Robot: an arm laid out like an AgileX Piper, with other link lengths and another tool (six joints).
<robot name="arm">
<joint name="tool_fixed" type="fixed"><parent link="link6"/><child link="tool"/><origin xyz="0.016 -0.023 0.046" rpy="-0.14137 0 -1.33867"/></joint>
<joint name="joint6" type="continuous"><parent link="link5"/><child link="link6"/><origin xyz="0 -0.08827 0" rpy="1.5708 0 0"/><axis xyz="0 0 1"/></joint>
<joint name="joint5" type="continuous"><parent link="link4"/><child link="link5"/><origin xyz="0 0 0" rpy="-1.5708 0 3.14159"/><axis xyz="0 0 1"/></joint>
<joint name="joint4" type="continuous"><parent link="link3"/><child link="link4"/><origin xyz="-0.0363 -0.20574 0" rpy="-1.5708 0 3.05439"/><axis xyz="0 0 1"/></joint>
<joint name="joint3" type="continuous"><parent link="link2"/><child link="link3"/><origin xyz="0.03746 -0.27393 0" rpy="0 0 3.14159"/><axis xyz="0 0 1"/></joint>
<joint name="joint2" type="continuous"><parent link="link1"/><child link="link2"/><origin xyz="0 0 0" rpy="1.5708 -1.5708 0"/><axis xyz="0 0 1"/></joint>
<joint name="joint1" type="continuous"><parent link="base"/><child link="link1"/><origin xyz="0 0 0.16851" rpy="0 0 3.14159"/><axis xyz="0 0 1"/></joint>
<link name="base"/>
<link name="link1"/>
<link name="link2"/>
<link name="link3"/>
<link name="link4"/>
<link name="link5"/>
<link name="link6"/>
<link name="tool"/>
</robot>
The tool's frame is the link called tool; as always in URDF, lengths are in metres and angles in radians. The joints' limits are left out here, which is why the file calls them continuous.
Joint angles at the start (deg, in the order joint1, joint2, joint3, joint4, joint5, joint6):
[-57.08 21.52 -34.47 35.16 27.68 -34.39]
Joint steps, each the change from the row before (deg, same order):
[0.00 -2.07 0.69 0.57 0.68 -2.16]
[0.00 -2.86 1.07 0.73 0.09 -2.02]
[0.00 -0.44 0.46 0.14 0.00 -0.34]
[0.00 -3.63 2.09 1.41 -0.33 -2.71]
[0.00 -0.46 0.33 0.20 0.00 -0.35]
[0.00 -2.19 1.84 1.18 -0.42 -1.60]
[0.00 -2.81 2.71 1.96 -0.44 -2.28]
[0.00 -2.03 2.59 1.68 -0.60 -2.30]
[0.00 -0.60 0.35 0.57 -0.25 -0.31]
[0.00 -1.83 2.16 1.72 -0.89 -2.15]
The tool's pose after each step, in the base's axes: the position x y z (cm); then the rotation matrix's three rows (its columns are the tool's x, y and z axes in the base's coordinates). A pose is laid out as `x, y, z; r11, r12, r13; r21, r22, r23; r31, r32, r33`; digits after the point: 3 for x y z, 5 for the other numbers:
5.462, -5.846, 35.665; -0.65443, -0.04377, 0.75486; -0.73484, 0.27203, -0.62130; -0.17815, -0.96129, -0.21019
5.067, -5.146, 35.518; -0.64854, -0.04262, 0.75998; -0.74696, 0.22772, -0.62466; -0.14644, -0.97279, -0.17952
5.029, -5.072, 35.331; -0.64802, -0.04495, 0.76030; -0.74811, 0.22478, -0.62434; -0.14284, -0.97337, -0.17929
4.617, -4.326, 34.787; -0.64192, -0.03977, 0.76574; -0.75884, 0.17623, -0.62698; -0.11001, -0.98354, -0.14331
4.578, -4.238, 34.672; -0.64089, -0.04001, 0.76659; -0.76023, 0.17143, -0.62663; -0.10635, -0.98438, -0.14029
4.406, -3.895, 34.046; -0.63758, -0.03478, 0.76960; -0.76452, 0.15155, -0.62653; -0.09484, -0.98784, -0.12322
4.279, -3.511, 33.034; -0.63094, -0.02920, 0.77528; -0.77119, 0.13267, -0.62262; -0.08467, -0.99073, -0.10623
4.238, -3.374, 32.027; -0.62842, -0.03118, 0.77725; -0.77439, 0.11951, -0.62132; -0.07352, -0.99234, -0.09925
4.196, -3.281, 31.959; -0.62707, -0.02199, 0.77865; -0.77529, 0.11462, -0.62112; -0.07559, -0.99317, -0.08893
4.128, -3.195, 31.209; -0.62715, -0.01596, 0.77873; -0.77603, 0.09856, -0.62295; -0.06680, -0.99500, -0.07420

